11 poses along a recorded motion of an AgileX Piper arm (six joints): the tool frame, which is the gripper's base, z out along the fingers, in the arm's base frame.
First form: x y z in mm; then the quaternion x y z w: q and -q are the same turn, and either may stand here.
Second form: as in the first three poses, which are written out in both.
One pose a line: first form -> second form
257, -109, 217, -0.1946, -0.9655, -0.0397, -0.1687 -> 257, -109, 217; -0.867, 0.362, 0.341; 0.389, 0.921, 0.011; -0.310, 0.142, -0.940
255, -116, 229, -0.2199, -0.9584, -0.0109, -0.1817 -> 255, -116, 229; -0.837, 0.418, 0.353; 0.425, 0.903, -0.059; -0.343, 0.101, -0.934
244, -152, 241, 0.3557, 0.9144, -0.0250, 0.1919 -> 244, -152, 241; -0.673, 0.660, 0.333; 0.641, 0.746, -0.182; -0.369, 0.091, -0.925
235, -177, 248, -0.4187, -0.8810, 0.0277, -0.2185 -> 235, -177, 248; -0.554, 0.750, 0.362; 0.726, 0.648, -0.232; -0.408, 0.134, -0.903
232, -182, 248, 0.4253, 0.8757, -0.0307, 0.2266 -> 232, -182, 248; -0.536, 0.759, 0.371; 0.731, 0.636, -0.247; -0.423, 0.139, -0.895
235, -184, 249, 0.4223, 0.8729, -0.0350, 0.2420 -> 235, -184, 249; -0.526, 0.754, 0.393; 0.720, 0.641, -0.265; -0.452, 0.143, -0.880
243, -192, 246, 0.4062, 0.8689, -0.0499, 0.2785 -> 243, -192, 246; -0.515, 0.734, 0.443; 0.678, 0.665, -0.313; -0.524, 0.140, -0.840
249, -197, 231, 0.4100, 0.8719, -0.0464, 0.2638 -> 249, -197, 231; -0.525, 0.739, 0.422; 0.690, 0.660, -0.297; -0.498, 0.135, -0.857
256, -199, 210, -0.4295, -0.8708, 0.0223, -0.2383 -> 256, -199, 210; -0.518, 0.759, 0.396; 0.737, 0.630, -0.244; -0.434, 0.166, -0.885
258, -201, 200, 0.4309, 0.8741, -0.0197, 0.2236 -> 258, -201, 200; -0.529, 0.762, 0.374; 0.744, 0.628, -0.227; -0.408, 0.158, -0.899
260, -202, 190, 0.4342, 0.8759, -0.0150, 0.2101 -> 260, -202, 190; -0.535, 0.767, 0.355; 0.754, 0.623, -0.209; -0.381, 0.156, -0.911
